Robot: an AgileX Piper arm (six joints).
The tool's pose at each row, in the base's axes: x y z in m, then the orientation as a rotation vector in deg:
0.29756 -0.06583 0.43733 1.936 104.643 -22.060
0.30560 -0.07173 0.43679 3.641 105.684 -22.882
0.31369 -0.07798 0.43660 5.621 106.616 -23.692
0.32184 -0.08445 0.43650 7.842 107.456 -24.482
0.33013 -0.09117 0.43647 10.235 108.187 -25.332
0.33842 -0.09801 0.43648 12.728 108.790 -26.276
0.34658 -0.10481 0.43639 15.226 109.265 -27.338
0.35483 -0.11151 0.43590 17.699 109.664 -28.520
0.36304 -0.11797 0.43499 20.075 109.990 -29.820
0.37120 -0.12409 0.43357 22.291 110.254 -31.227
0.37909 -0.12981 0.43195 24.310 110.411 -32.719
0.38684 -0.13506 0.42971 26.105 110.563 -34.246
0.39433 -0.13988 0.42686 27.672 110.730 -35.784
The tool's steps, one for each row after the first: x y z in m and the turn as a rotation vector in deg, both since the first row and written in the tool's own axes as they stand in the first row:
-0.00081 -0.00367 0.00925 1.288 1.354 0.593
-0.00189 -0.00775 0.01857 2.714 2.660 1.379
-0.00304 -0.01204 0.02798 4.254 3.933 2.336
-0.00426 -0.01656 0.03757 5.927 5.160 3.376
-0.00549 -0.02120 0.04718 7.724 6.316 4.434
-0.00660 -0.02580 0.05669 9.612 7.390 5.436
-0.00737 -0.03019 0.06635 11.569 8.427 6.356
-0.00778 -0.03427 0.07601 13.559 9.416 7.147
-0.00775 -0.03791 0.08564 15.540 10.350 7.777
-0.00753 -0.04118 0.09496 17.489 11.171 8.242
-0.00677 -0.04389 0.10416 19.342 11.961 8.538
-0.00543 -0.04610 0.11315 21.079 12.730 8.676

